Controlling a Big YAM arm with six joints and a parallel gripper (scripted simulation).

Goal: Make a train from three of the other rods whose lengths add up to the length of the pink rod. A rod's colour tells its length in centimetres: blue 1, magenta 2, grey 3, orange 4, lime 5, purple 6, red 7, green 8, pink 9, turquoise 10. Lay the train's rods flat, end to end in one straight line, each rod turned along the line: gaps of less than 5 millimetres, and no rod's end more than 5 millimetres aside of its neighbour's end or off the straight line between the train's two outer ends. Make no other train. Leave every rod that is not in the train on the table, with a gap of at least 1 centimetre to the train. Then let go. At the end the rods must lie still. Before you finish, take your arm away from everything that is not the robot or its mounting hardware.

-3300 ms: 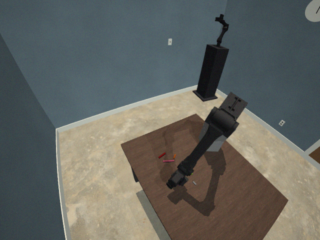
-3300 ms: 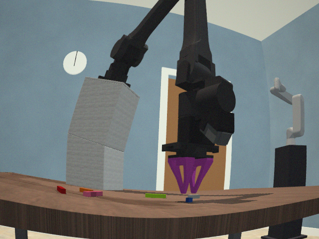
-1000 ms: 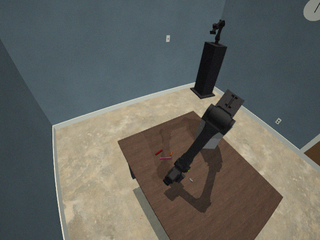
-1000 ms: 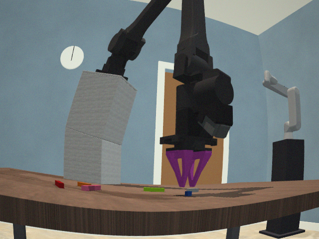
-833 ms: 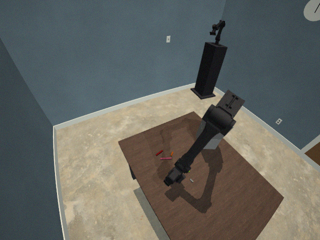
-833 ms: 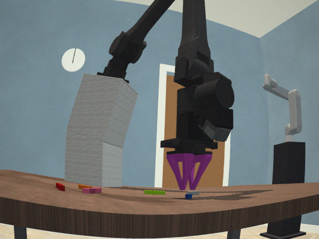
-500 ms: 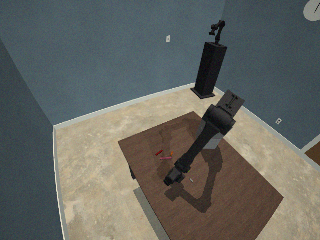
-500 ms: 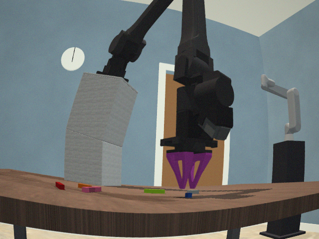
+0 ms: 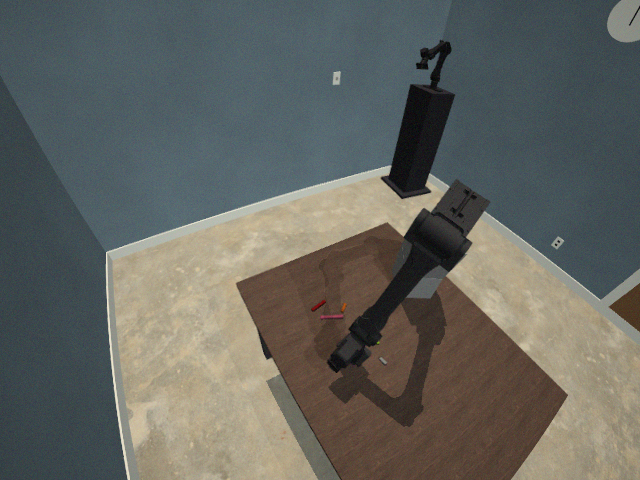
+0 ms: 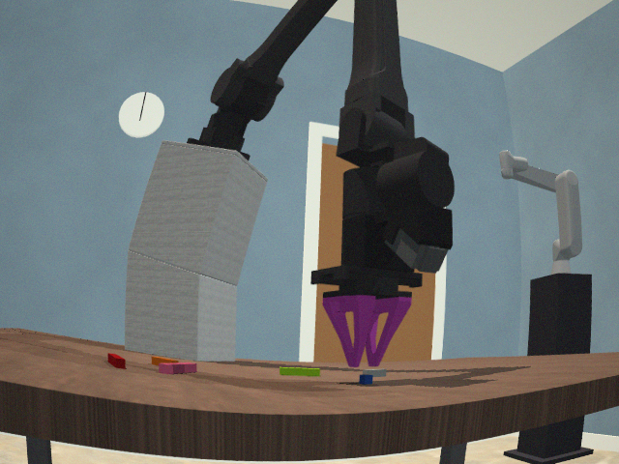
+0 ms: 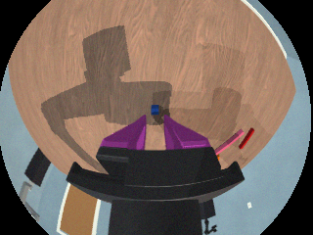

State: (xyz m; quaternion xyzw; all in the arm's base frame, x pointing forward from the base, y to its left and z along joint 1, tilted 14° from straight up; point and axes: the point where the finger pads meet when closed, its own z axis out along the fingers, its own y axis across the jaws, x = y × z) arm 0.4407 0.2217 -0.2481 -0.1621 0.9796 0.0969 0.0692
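Right now the blue rod is 20 mm below my hand. Also, from my hand: grey rod 110 mm behind, 50 mm to the left, 20 mm below; then lime rod 140 mm behind, 40 mm to the right, 20 mm below; then pink rod 20 mm behind, 190 mm to the right, 20 mm below.
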